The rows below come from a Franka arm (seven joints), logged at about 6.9 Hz.
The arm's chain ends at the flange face. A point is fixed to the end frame.
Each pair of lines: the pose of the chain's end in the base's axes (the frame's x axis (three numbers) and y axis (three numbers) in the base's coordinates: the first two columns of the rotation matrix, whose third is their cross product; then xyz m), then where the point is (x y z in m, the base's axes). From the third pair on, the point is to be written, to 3 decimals.
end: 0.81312 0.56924 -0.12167 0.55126 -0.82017 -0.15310 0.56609 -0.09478 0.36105
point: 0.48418 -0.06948 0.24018
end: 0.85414 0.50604 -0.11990 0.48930 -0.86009 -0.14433 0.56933 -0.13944 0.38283
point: 0.49027 -0.10891 0.26127
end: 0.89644 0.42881 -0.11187 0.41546 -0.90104 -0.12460 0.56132 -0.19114 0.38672
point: 0.487 -0.156 0.263
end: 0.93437 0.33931 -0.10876 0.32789 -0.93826 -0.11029 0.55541 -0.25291 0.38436
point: 0.486 -0.212 0.260
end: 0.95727 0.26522 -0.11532 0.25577 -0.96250 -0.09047 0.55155 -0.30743 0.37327
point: 0.485 -0.264 0.248
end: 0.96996 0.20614 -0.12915 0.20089 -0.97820 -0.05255 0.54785 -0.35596 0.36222
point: 0.483 -0.314 0.236
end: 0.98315 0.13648 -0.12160 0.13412 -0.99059 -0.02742 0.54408 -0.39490 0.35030
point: 0.484 -0.352 0.222
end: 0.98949 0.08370 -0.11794 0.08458 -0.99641 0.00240 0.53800 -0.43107 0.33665
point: 0.481 -0.389 0.207
